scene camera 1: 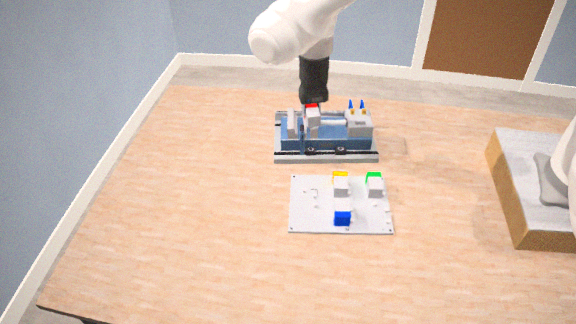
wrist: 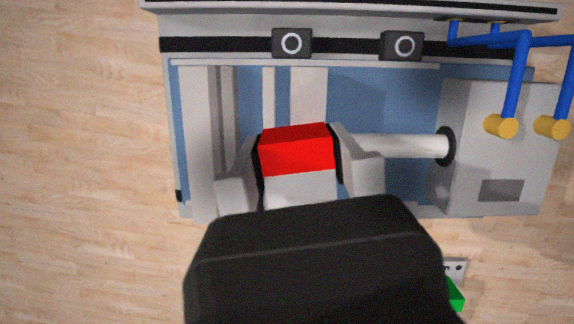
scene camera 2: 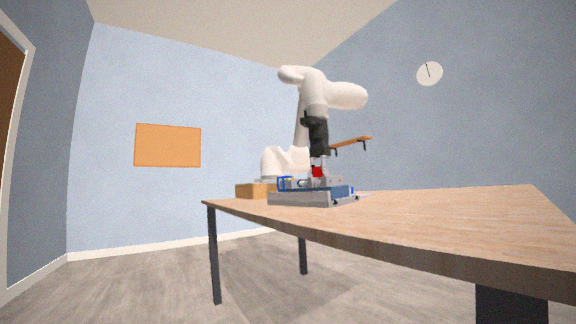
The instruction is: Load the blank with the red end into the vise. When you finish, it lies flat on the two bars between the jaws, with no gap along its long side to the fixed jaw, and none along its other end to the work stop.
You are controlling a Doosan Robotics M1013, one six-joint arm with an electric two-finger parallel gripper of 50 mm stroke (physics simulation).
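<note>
The blank with the red end (scene camera 1: 311,106) (scene camera 2: 317,171) (wrist: 298,152) is held low over the vise (scene camera 1: 325,158) (scene camera 2: 300,198) (wrist: 385,100), its red end toward the back. My gripper (scene camera 1: 311,108) (scene camera 2: 318,167) (wrist: 295,147) is shut on it. In the wrist view the blank covers parts of the right-hand bar (wrist: 268,95) and movable jaw (wrist: 308,95) and looks slightly turned to them. The other bar (wrist: 228,100) and the fixed jaw (scene camera 1: 291,122) (wrist: 194,135) lie to its left. The blue work stop (scene camera 1: 302,141) stands at the vise's front; it is hidden in the wrist view.
A white plate (scene camera 1: 305,220) in front of the vise holds blanks with yellow (scene camera 1: 340,174), green (scene camera 1: 373,176) (wrist: 455,297) and blue (scene camera 1: 342,218) ends. The vise's drive block (scene camera 1: 359,122) (wrist: 495,165) with blue hoses (wrist: 517,75) stands right of the jaws.
</note>
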